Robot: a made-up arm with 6 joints.
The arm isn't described. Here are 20 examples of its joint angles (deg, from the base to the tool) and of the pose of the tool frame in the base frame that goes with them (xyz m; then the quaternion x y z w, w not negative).
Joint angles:
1: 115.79 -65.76 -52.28 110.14 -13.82 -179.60
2: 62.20 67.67 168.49 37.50 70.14 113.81
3: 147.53 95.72 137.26 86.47 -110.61 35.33
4: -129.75 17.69 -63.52 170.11 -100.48 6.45
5: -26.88 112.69 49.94 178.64 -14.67 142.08
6: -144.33 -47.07 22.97 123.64 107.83 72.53
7: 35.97 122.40 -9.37 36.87 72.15 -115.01
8: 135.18 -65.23 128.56 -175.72 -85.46 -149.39
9: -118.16 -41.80 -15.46 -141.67 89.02 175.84
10: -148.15 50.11 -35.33 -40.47 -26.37 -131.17
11: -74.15 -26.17 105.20 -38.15 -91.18 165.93
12: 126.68 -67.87 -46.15 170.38 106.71 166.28
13: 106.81 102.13 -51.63 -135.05 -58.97 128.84
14: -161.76 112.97 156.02 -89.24 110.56 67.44
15: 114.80 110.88 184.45 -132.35 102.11 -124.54
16: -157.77 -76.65 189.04 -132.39 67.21 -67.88
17: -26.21 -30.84 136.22 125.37 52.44 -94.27
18: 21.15 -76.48 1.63 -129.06 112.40 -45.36
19: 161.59 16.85 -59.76 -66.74 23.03 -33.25
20: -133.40 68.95 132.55 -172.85 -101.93 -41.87
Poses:
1: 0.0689 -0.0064 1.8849 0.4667 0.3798 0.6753 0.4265
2: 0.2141 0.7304 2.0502 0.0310 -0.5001 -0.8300 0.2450
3: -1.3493 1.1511 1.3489 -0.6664 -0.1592 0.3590 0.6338
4: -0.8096 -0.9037 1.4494 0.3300 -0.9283 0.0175 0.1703
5: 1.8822 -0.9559 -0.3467 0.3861 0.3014 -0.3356 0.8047
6: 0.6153 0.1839 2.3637 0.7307 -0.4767 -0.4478 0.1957
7: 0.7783 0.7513 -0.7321 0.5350 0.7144 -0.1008 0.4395
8: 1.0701 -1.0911 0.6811 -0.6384 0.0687 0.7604 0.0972
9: -0.1484 0.0698 2.1712 0.3375 0.3725 -0.8487 0.1644
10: -1.1685 -0.8156 0.7054 -0.3251 0.5346 0.1590 0.7637
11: -0.0808 0.8819 2.4791 0.9206 -0.2669 0.2219 0.1790
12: 0.1725 -0.3024 1.5904 -0.5497 0.4147 0.6456 0.3302
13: -0.3956 0.7564 -0.1760 -0.4008 0.7550 0.4378 0.2788
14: -1.6302 -0.2768 1.0083 0.2925 0.4476 0.5660 0.6276
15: -0.4433 1.4146 1.0898 -0.5559 -0.1502 0.5192 0.6316
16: 0.8212 0.5300 0.3049 0.3520 0.4166 0.3936 0.7400
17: -1.1228 0.7431 1.9809 -0.6195 -0.7202 -0.2430 0.1963
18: -0.8543 -0.5339 1.7910 -0.8589 0.3460 0.1468 0.3480
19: -1.0127 0.4371 1.1738 -0.1488 0.5847 0.5233 0.6018
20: -0.8006 -0.8934 2.1468 0.3972 0.0203 0.3536 0.8466
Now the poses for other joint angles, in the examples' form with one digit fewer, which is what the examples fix.
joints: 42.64 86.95 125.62 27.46 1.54 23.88
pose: 1.511 1.396 1.763 -0.268 -0.438 0.174 0.840
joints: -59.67 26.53 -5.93 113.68 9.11 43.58
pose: 0.911 -1.482 1.655 -0.807 0.454 0.172 0.337
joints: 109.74 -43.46 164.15 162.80 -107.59 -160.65
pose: 0.405 -0.907 1.006 -0.462 0.022 0.695 0.550
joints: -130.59 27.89 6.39 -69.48 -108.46 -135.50
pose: -0.773 -1.263 1.892 -0.786 0.165 -0.002 0.596
